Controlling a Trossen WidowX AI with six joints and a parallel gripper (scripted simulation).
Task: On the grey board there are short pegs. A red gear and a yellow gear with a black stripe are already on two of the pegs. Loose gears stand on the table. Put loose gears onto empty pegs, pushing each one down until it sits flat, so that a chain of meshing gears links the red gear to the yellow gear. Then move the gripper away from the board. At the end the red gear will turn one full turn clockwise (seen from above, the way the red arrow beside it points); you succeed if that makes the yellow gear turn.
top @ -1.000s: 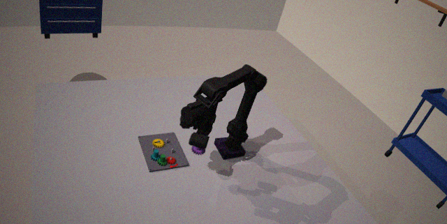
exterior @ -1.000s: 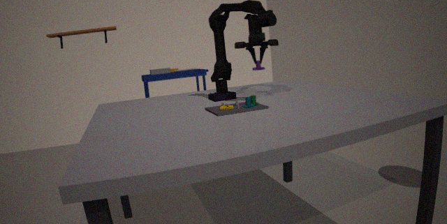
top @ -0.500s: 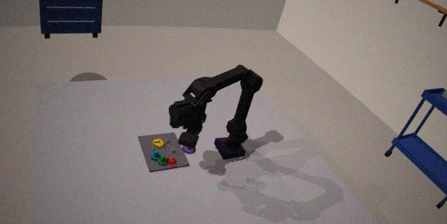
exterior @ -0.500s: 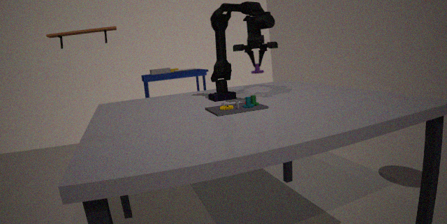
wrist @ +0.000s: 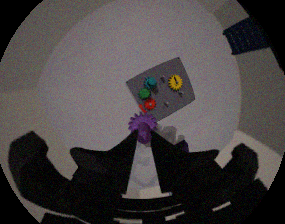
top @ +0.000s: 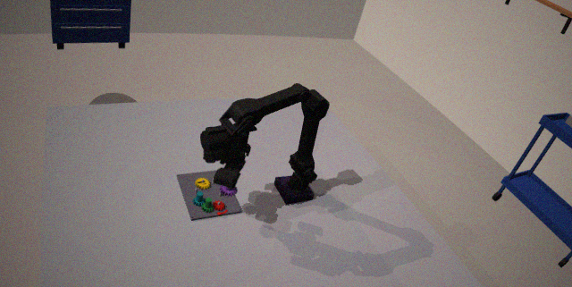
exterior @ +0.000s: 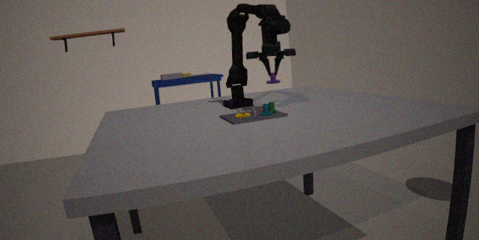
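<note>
Right now the teal gear is 12 cm below my gripper tip, 7 cm to the right of it and 6 cm ahead of it. From my gripper tip the other things lie so: red gear 13 cm below, 4 cm to the right, 1 cm ahead; green gear 12 cm below, 4 cm to the right, 4 cm ahead; purple gear 1 cm below.
</note>
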